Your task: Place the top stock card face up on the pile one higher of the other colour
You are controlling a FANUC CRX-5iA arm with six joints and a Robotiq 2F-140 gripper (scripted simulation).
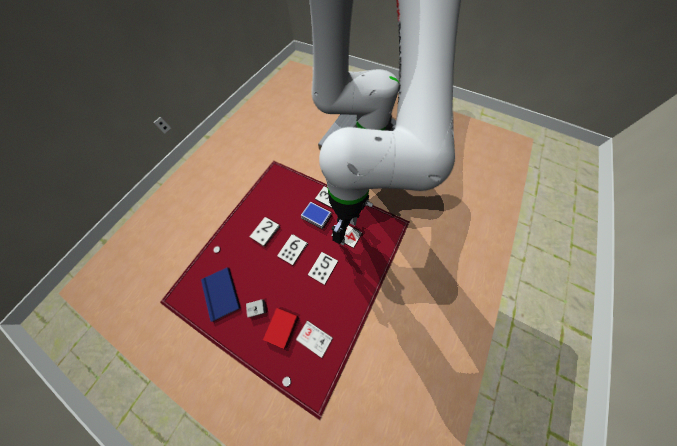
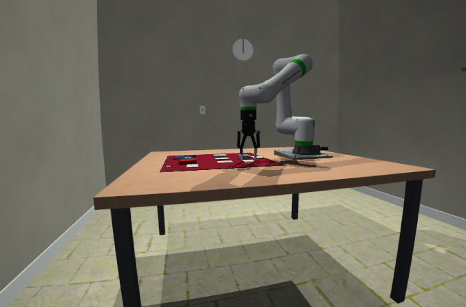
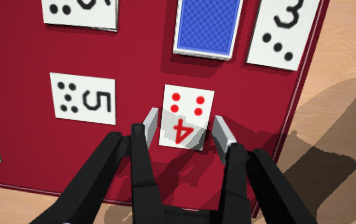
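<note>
The red card cloth is 190 mm ahead of my hand, 90 mm to the right of it and 50 mm below it. The rest, counted from my hand: red box 360 mm ahead, 30 mm to the left, 30 mm below; then small white box 370 mm ahead, 70 mm to the right, 20 mm below; then blue notebook 410 mm ahead, 190 mm to the right, 30 mm below.
</note>
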